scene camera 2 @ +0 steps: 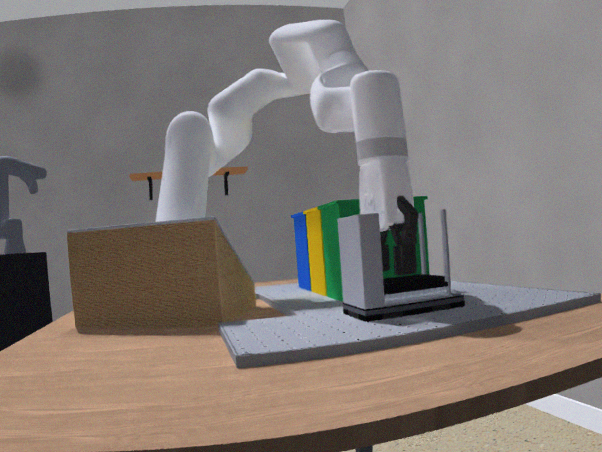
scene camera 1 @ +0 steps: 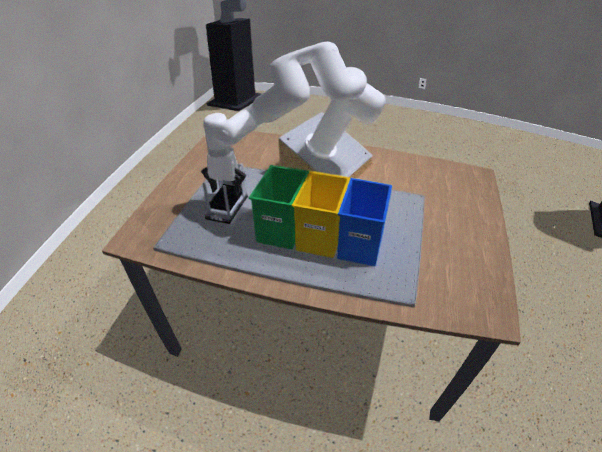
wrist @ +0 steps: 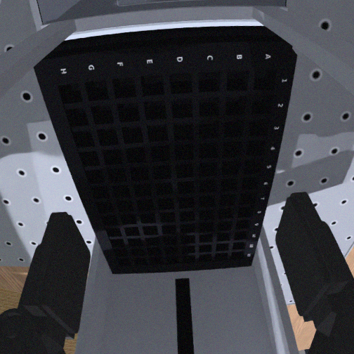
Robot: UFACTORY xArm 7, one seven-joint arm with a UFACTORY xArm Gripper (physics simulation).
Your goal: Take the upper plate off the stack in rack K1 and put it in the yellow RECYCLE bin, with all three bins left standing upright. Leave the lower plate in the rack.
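Places are measured from the arm's base along level axes (x right, y ahead, z up), in metres.
Pixels of known places: gripper, fingertip midpoint: (scene camera 2: 392, 272); arm's base at its link origin: (scene camera 2: 177, 253) (scene camera 1: 320, 146).
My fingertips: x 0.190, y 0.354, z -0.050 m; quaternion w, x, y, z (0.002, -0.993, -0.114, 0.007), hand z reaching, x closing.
For each thing: its middle in the pictures, then the offset to it from my fingertips. Level surfaces: height alone.
- Rack K1 at the middle of its body: (scene camera 2: 401, 262) (scene camera 1: 224, 191) dx -0.005, dy +0.015, dz +0.013 m
- yellow RECYCLE bin at the middle of its body: (scene camera 2: 353, 248) (scene camera 1: 322, 214) dx -0.368, dy -0.012, dz +0.032 m
- green bin at the middle of its body: (scene camera 2: 374, 248) (scene camera 1: 281, 207) dx -0.240, dy +0.015, dz +0.032 m
- blue bin at the middle of its body: (scene camera 2: 335, 248) (scene camera 1: 364, 222) dx -0.497, dy -0.039, dz +0.032 m
- grey perforated board at its surface level: dz -0.058 m
Rack K1 (scene camera 1: 218, 218) (scene camera 2: 361, 265) (wrist: 135, 310) has a grey end wall and upright rods. The upper plate (scene camera 1: 226, 198) (scene camera 2: 416, 284) (wrist: 175, 150), a black grid plate lettered A to H, lies flat in it. The lower plate cannot be told apart beneath it. My gripper (scene camera 1: 224, 186) (scene camera 2: 398, 271) (wrist: 180, 225) is open and empty, pointing down just above the plate. In the wrist view its fingers stand wide on either side of the rack's end wall part. The yellow RECYCLE bin (scene camera 1: 316, 237) (scene camera 2: 316, 252) stands upright between the other two bins.
The green bin (scene camera 1: 272, 227) (scene camera 2: 332, 255) stands upright nearest the rack; the blue bin (scene camera 1: 360, 247) (scene camera 2: 301, 252) is upright on the far side. All stand on a grey perforated board (scene camera 1: 295, 270) (scene camera 2: 300, 340). The arm's wooden base block (scene camera 2: 145, 280) is behind.
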